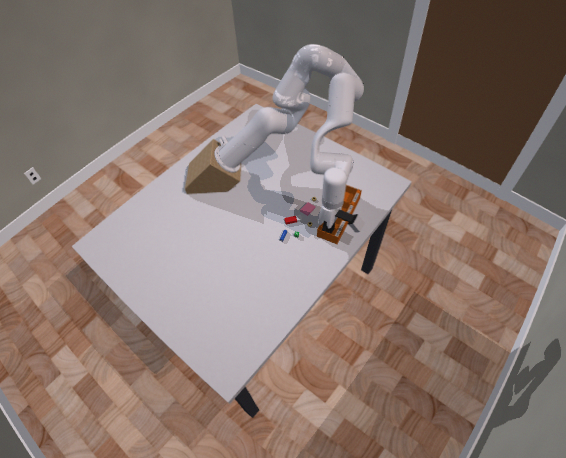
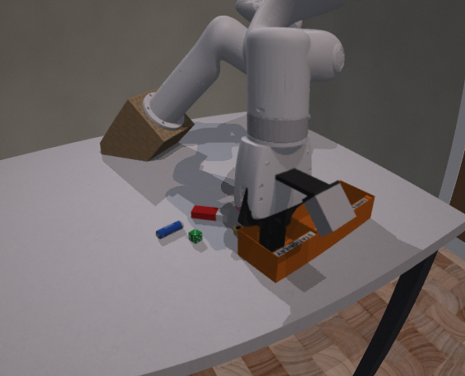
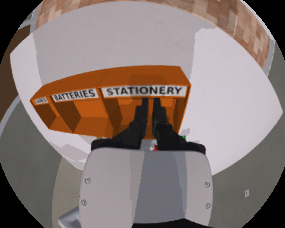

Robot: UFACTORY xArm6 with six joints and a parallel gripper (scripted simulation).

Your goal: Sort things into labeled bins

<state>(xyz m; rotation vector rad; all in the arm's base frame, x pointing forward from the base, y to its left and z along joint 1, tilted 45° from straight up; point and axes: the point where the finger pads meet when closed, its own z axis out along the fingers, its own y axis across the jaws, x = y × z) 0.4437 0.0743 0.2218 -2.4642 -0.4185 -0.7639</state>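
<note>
The orange three-part bin lies 4 cm behind my hand, 8 cm to the left of it and 1 cm below it. From my hand the other things lie so: pink eraser: 14 cm behind, 1 cm to the right, 3 cm below; then red-and-white eraser: 12 cm behind, 8 cm to the right, 3 cm below; then green die: 5 cm behind, 11 cm to the right, 3 cm below.
</note>
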